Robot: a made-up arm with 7 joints. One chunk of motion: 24 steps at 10 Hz.
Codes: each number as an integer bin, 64 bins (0 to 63) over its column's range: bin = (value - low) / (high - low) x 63, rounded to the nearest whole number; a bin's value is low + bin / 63 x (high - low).
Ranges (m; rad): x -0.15..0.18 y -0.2..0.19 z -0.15..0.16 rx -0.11..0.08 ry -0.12..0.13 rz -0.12..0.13
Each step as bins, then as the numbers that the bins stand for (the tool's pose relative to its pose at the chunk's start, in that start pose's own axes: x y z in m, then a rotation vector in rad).
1 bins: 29 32 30 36 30 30
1 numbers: 0.0019 -0.0019 -0.0024 -0.0014 -0.0010 -0.0010
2 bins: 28 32 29 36 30 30
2 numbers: -0.0033 -0.0019 -0.0073 -0.0014 -0.0010 -0.0010
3 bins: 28 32 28 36 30 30
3 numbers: -0.0033 -0.0019 -0.0122 -0.0014 -0.0010 -0.0010
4 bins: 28 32 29 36 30 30
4 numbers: -0.0033 -0.0019 -0.0073 -0.0014 -0.0010 -0.0010
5 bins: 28 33 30 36 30 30
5 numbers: -0.0033 0.0043 -0.0024 -0.0014 -0.0010 -0.0010
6 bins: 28 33 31 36 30 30
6 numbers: -0.0033 0.0043 0.0025 -0.0014 -0.0010 -0.0010
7 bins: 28 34 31 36 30 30
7 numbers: -0.0033 0.0105 0.0025 -0.0014 -0.0010 -0.0010
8 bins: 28 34 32 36 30 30
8 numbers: -0.0033 0.0105 0.0075 -0.0014 -0.0010 -0.0010
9 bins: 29 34 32 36 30 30
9 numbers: 0.0019 0.0105 0.0075 -0.0014 -0.0010 -0.0010
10 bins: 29 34 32 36 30 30
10 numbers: 0.0019 0.0105 0.0075 -0.0014 -0.0010 -0.0010
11 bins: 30 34 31 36 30 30
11 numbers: 0.0071 0.0105 0.0025 -0.0014 -0.0010 -0.0010
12 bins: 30 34 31 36 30 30
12 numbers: 0.0071 0.0105 0.0025 -0.0014 -0.0010 -0.0010
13 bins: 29 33 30 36 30 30
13 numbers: 0.0019 0.0043 -0.0024 -0.0014 -0.0010 -0.0010
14 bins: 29 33 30 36 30 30
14 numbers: 0.0019 0.0043 -0.0024 -0.0014 -0.0010 -0.0010
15 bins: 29 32 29 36 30 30
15 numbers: 0.0019 -0.0019 -0.0073 -0.0014 -0.0010 -0.0010
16 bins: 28 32 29 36 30 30
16 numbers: -0.0033 -0.0019 -0.0073 -0.0014 -0.0010 -0.0010
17 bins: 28 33 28 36 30 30
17 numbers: -0.0033 0.0043 -0.0122 -0.0014 -0.0010 -0.0010
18 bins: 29 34 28 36 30 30
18 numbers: 0.0019 0.0105 -0.0122 -0.0014 -0.0010 -0.0010
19 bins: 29 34 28 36 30 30
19 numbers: 0.0019 0.0105 -0.0122 -0.0014 -0.0010 -0.0010
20 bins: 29 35 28 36 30 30
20 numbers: 0.0019 0.0167 -0.0122 -0.0014 -0.0010 -0.0010
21 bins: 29 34 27 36 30 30
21 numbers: 0.0019 0.0105 -0.0171 -0.0014 -0.0010 -0.0010
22 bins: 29 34 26 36 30 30
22 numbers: 0.0019 0.0105 -0.0221 -0.0014 -0.0010 -0.0010
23 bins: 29 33 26 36 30 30
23 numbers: 0.0019 0.0043 -0.0221 -0.0014 -0.0010 -0.0010
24 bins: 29 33 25 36 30 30
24 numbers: 0.0019 0.0043 -0.0270 -0.0014 -0.0010 -0.0010
